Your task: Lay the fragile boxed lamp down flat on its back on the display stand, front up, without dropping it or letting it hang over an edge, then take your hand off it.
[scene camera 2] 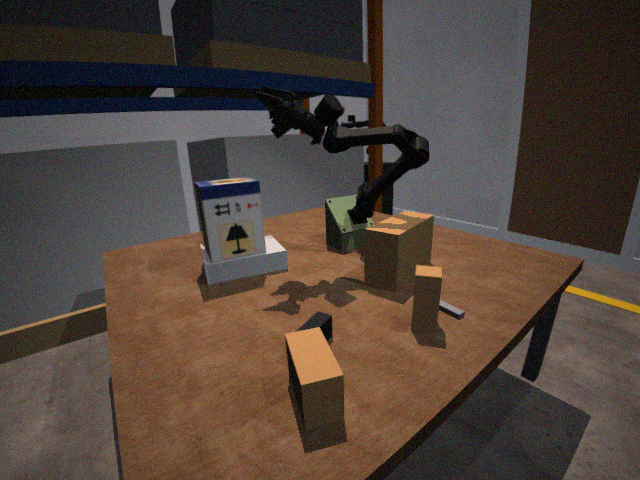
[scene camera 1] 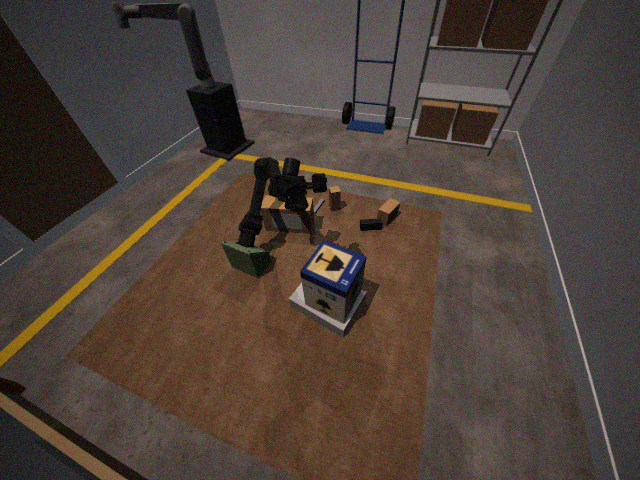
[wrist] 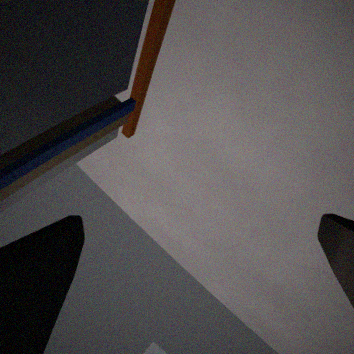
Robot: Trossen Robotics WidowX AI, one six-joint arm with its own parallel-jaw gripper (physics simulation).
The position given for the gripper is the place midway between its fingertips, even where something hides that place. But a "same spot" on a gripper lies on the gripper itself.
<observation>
The gripper shows in scene camera 2 (259, 90), in scene camera 1 and in the wrist view. One and the same spot on the gripper: (wrist: 45, 260) is (scene camera 1: 295, 186).
</observation>
